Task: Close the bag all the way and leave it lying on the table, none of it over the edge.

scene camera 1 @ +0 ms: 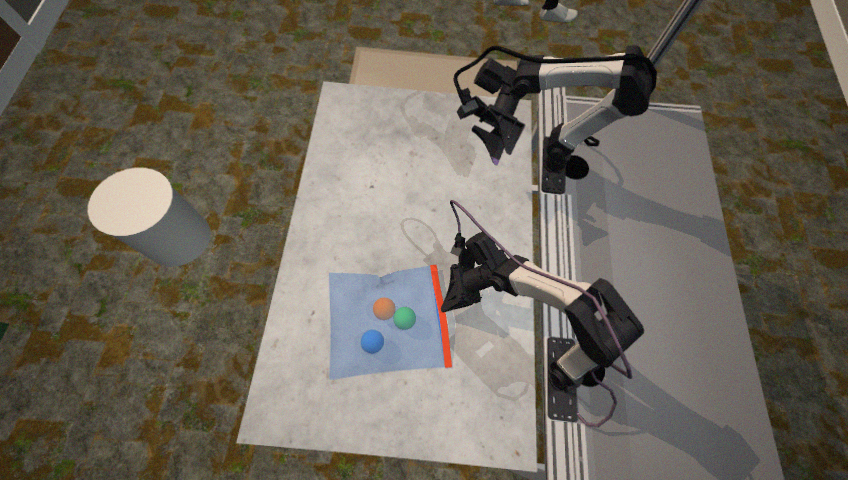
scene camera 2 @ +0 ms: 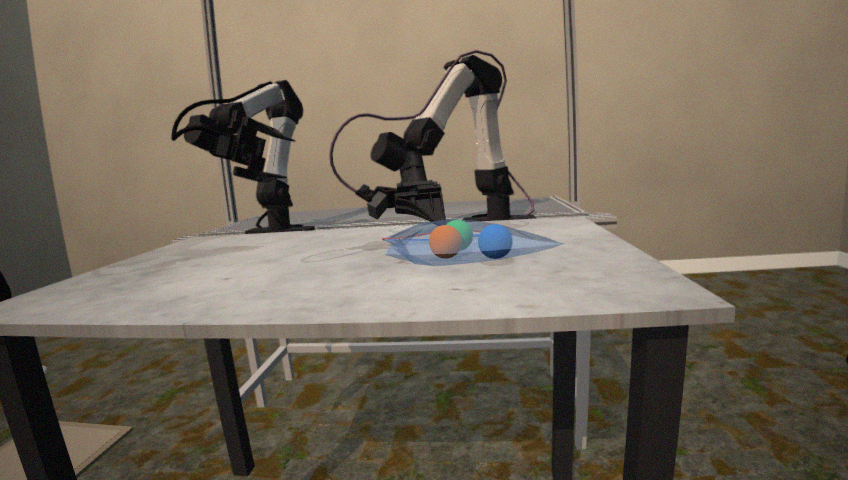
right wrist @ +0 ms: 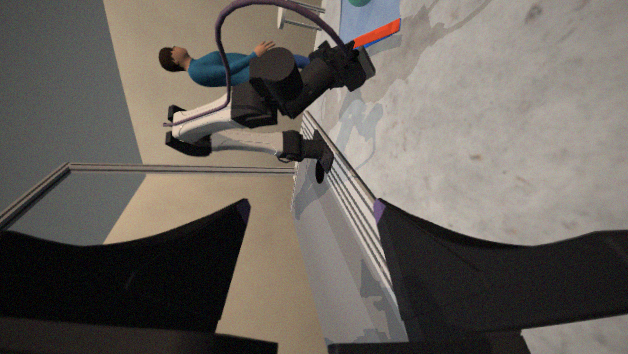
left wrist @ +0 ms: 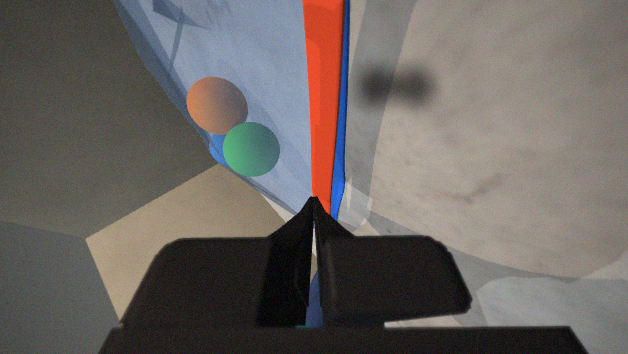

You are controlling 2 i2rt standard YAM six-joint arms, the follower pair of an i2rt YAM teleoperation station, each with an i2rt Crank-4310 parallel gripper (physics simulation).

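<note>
The translucent blue bag [scene camera 1: 351, 297] [scene camera 2: 410, 252] [left wrist: 270, 45] lies on the table and holds an orange ball [scene camera 1: 383, 308] [scene camera 2: 445, 241] [left wrist: 217, 105], a green ball [scene camera 1: 404, 318] [left wrist: 251, 149] and a blue ball [scene camera 1: 372, 341] [scene camera 2: 495, 241]. Its mouth has a red strip [scene camera 1: 445, 344] [left wrist: 327, 90] on the robot's side, with a blue strip [left wrist: 341, 165] showing beside it. My left gripper [scene camera 1: 443, 309] [scene camera 2: 443, 218] [left wrist: 313, 199] is shut, tips at the red strip's middle part; whether they pinch it is unclear. My right gripper [scene camera 1: 501, 155] [right wrist: 311, 201] is open and empty, above the table, away from the bag.
The white table [scene camera 1: 333, 154] [scene camera 2: 178, 291] carries the bag inside its edges. The metal mounting rail [scene camera 1: 556, 237] runs along the robot's side. A grey cylinder [scene camera 1: 160, 220] stands on the floor beyond the table. A person [right wrist: 220, 69] shows in the right wrist view.
</note>
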